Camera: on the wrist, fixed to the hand. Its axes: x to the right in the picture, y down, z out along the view.
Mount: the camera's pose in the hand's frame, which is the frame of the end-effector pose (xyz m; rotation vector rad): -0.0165 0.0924 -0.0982 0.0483 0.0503 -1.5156
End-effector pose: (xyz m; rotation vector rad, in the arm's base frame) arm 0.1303 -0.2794 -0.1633 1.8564 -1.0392 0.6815
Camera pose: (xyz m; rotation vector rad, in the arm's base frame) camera 0.0379 -0.2108 -0.0911 2.0141 0.5461 -0.1840
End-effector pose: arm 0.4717 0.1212 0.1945 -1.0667 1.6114 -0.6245
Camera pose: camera 0.3496 0.1670 0.1565 -2.1545 0.5289 -1.6148
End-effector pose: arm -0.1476 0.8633 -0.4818 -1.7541 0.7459 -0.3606
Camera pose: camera -0.2454 0.7860 -0.5358 -1.9597 -0.7191 -1.3806
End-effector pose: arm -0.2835 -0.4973 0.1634 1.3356 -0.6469 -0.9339
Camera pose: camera -0.1914 -0.4343 0.2409 1.8208 0.5722 -2.0303
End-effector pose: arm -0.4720 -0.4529 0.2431 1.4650 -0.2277 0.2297
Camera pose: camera -0.5134 -0.3469 0.3173 1.3217 0.9340 -0.9531
